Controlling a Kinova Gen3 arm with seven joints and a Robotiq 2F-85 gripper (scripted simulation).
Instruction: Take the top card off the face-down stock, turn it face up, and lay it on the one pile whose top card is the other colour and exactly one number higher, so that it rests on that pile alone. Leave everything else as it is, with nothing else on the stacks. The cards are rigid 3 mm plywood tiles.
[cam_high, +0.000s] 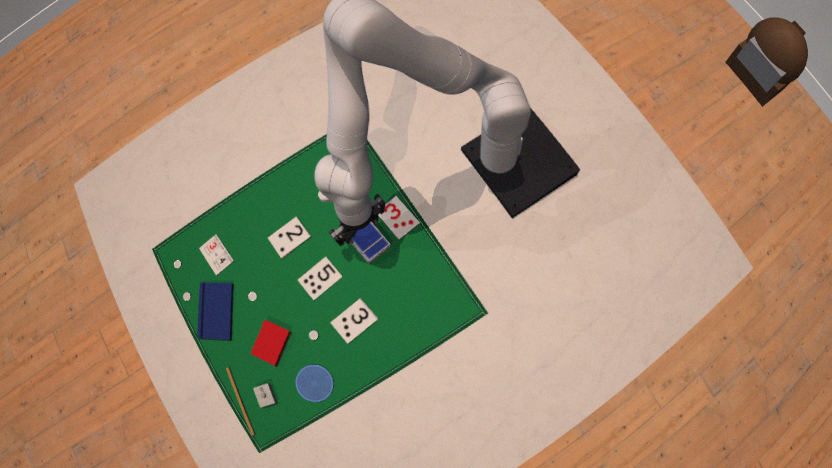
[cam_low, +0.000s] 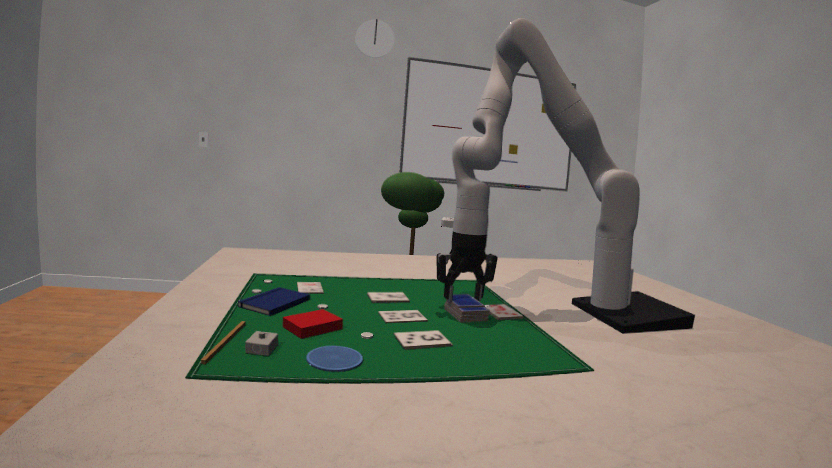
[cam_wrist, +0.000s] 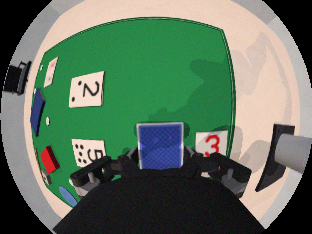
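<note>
Right now my hand is 1 cm above the card. Also, from my hand: book 41 cm ahead, 8 cm to the right, 3 cm below; then green mat 18 cm ahead, 5 cm below; then red box 33 cm ahead, 7 cm to the left, 3 cm below.
</note>
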